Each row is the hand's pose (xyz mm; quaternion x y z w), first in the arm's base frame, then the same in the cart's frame.
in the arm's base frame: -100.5 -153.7 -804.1 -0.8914 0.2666 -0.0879 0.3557
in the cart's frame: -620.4 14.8 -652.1 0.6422 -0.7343 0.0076 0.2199
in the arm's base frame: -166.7 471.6 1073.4 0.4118 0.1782 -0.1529 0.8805
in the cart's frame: 1279.8 458.4 -315.9 -0.0007 0.1849 -0.7673 0.6141
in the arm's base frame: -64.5 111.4 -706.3 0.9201 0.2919 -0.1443 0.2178
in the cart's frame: -412.8 52.7 -843.4 0.6508 -0.2351 -0.6553 0.3027
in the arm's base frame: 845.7 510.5 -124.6 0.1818 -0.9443 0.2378 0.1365
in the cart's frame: 465.6 -662.0 -1053.1 -0.3132 -0.6076 0.3699 0.6292
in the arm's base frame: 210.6 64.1 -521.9 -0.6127 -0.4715 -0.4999 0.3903
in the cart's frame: -212.1 -200.4 -756.1 0.9875 0.0528 0.1455 0.0306
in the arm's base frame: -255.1 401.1 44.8 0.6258 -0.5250 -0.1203 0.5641
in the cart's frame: 329.0 397.6 -719.7 -0.0817 -0.5140 -0.4094 0.7494
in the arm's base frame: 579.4 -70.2 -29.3 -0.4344 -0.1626 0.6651 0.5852
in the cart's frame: 241.4 -524.6 -463.1 -0.3483 0.5642 0.3830 0.6432
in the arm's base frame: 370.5 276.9 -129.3 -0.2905 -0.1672 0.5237 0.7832
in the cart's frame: 258.1 -256.8 -782.6 -0.3751 0.5103 0.1338 0.7622
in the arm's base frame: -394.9 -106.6 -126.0 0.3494 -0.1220 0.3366 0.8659
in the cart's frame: -69.5 395.6 -335.4 -0.0094 0.1809 -0.2901 0.9397
